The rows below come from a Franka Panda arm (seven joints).
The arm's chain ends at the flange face. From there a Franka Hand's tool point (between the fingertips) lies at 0.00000 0.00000 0.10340 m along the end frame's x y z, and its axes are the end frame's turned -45 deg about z.
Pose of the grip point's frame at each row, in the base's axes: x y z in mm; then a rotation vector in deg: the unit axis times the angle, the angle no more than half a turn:
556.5, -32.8, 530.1, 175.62, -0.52, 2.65
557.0, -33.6, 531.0, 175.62, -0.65, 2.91
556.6, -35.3, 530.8, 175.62, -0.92, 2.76
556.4, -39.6, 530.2, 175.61, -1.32, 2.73
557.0, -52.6, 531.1, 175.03, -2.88, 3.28
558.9, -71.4, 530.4, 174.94, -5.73, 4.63
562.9, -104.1, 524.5, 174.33, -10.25, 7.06
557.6, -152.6, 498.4, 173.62, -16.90, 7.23
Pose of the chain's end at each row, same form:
553.4, -24.9, 633.2, 162.92, -68.05, 5.03
553.6, -25.7, 634.0, 162.93, -68.19, 5.27
553.4, -27.4, 633.9, 162.79, -68.43, 5.13
553.2, -31.7, 633.3, 162.62, -68.80, 5.11
553.3, -43.7, 634.0, 161.64, -70.09, 5.94
553.7, -62.4, 633.3, 160.75, -72.84, 7.21
555.1, -94.2, 627.1, 158.98, -77.08, 9.69
550.0, -142.1, 601.0, 155.79, -83.04, 9.95

